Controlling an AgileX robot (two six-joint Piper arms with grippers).
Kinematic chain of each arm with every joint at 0, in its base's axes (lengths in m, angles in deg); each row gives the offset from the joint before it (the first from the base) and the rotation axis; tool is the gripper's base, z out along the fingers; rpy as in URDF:
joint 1: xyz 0 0 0.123 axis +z
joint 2: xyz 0 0 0 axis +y
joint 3: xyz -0.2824 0 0.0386 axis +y
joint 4: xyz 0.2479 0 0.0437 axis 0.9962 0 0.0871
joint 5: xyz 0 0 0 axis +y
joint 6: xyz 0.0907 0 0.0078 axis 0.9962 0 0.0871
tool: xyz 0 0 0 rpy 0 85 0
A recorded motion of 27 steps. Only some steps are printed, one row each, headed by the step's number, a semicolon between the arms.
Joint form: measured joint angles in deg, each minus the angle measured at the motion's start. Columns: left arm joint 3, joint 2, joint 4, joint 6, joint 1, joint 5; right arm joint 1, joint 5, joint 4, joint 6, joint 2, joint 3.
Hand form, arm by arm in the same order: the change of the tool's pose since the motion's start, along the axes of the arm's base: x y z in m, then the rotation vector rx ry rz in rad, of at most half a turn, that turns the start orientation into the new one. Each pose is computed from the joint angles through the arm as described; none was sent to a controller.
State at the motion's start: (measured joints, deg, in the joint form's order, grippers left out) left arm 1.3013 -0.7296 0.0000 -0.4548 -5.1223 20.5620; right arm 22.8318 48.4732 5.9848 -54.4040 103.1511 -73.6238
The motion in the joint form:
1: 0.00 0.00 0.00 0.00 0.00 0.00; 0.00 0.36 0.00 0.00 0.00 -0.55
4: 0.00 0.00 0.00 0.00 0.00 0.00; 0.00 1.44 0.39 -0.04 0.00 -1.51
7: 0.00 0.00 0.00 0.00 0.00 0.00; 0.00 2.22 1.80 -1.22 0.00 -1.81
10: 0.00 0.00 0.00 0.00 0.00 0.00; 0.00 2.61 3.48 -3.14 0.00 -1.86
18: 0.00 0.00 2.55 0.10 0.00 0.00; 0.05 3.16 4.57 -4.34 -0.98 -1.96
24: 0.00 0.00 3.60 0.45 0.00 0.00; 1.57 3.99 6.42 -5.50 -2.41 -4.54
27: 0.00 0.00 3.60 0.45 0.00 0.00; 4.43 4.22 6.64 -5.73 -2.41 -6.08
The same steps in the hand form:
1: 0.0000 0.0000 0.0000 0.0000 0.0000 0.0000; 0.0010 0.0005 0.0024 0.0015 -0.0030 0.0006
4: 0.0000 0.0000 0.0000 0.0000 0.0000 0.0000; 0.0018 0.0015 0.0064 0.0071 0.0014 0.0004
7: 0.0000 0.0000 0.0000 0.0000 0.0000 0.0000; 0.0009 0.0030 0.0076 0.0206 0.0140 0.0119
10: 0.0000 0.0000 0.0000 0.0000 0.0000 0.0000; -0.0002 0.0048 0.0080 0.0362 0.0229 0.0335
18: 0.0001 0.0014 0.0000 0.0459 -0.0041 0.0029; -0.0030 0.0056 0.0147 0.0519 0.0164 0.0489
24: 0.0002 0.0020 0.0001 0.0699 -0.0062 0.0027; -0.0059 0.0176 0.0361 0.0970 -0.0278 0.0877
27: 0.0002 0.0020 0.0001 0.0699 -0.0062 0.0027; -0.0118 0.0356 0.0436 0.1094 -0.0460 0.1418

